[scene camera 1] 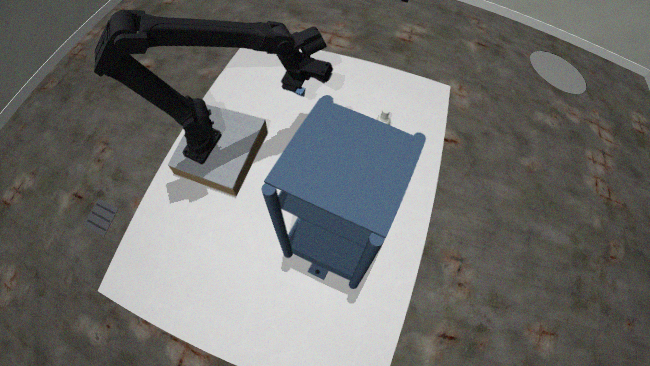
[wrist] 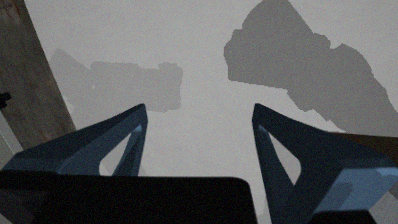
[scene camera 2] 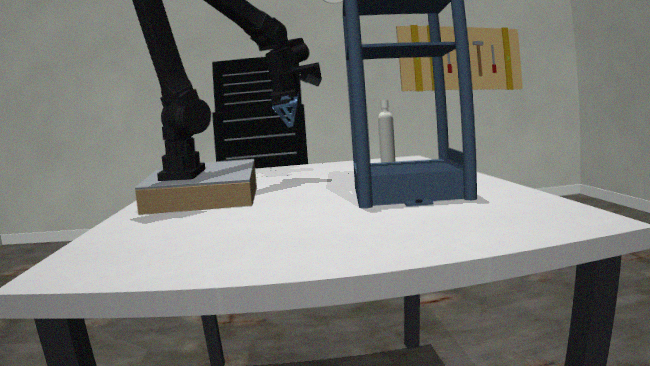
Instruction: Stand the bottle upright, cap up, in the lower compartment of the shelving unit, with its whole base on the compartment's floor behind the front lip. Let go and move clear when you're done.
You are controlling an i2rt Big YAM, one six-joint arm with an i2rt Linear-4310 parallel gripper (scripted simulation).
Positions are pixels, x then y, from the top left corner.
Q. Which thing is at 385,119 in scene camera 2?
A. A bottle.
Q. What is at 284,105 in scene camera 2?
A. My gripper.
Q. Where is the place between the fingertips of my gripper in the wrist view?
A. At 199,111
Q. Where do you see a shelving unit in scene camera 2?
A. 453,176
